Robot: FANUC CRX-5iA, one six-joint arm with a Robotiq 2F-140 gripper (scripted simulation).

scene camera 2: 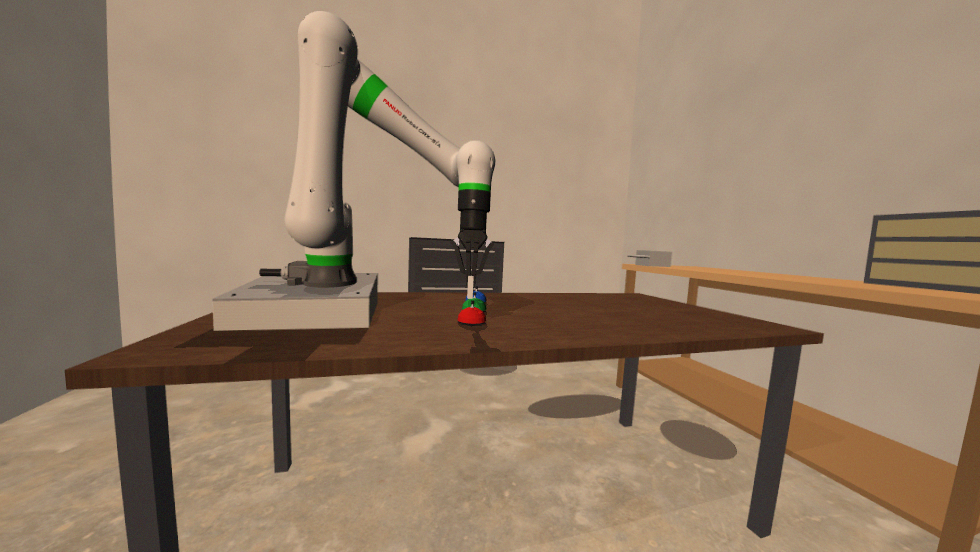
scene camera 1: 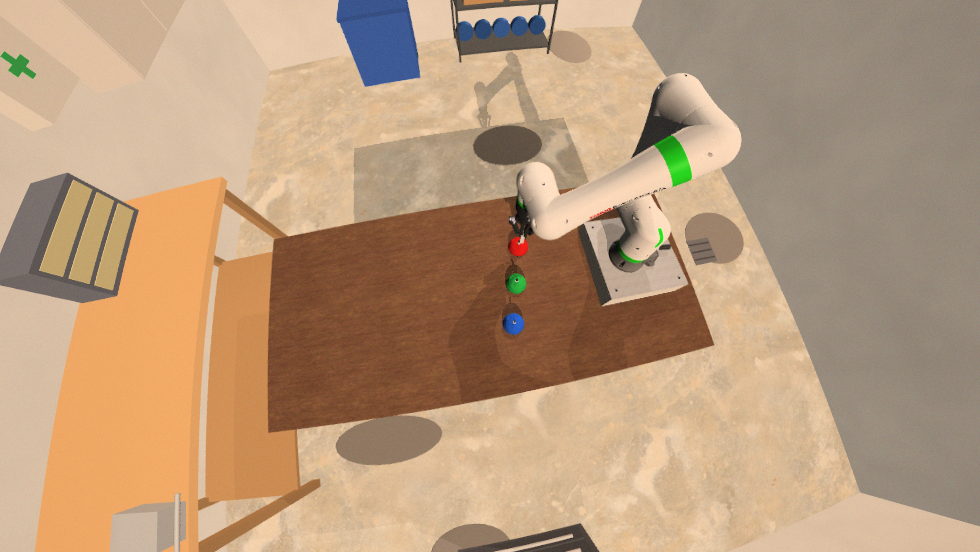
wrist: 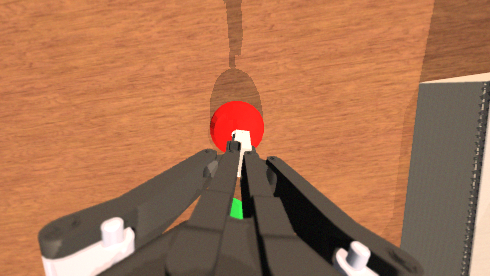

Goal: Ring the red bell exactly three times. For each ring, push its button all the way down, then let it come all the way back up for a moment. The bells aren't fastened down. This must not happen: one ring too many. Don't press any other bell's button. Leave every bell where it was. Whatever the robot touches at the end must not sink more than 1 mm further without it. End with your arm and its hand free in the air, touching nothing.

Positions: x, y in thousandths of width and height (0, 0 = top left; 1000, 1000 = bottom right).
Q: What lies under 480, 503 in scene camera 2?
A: My gripper.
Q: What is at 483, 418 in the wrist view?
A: A red bell.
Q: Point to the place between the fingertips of my gripper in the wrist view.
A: At 493, 513
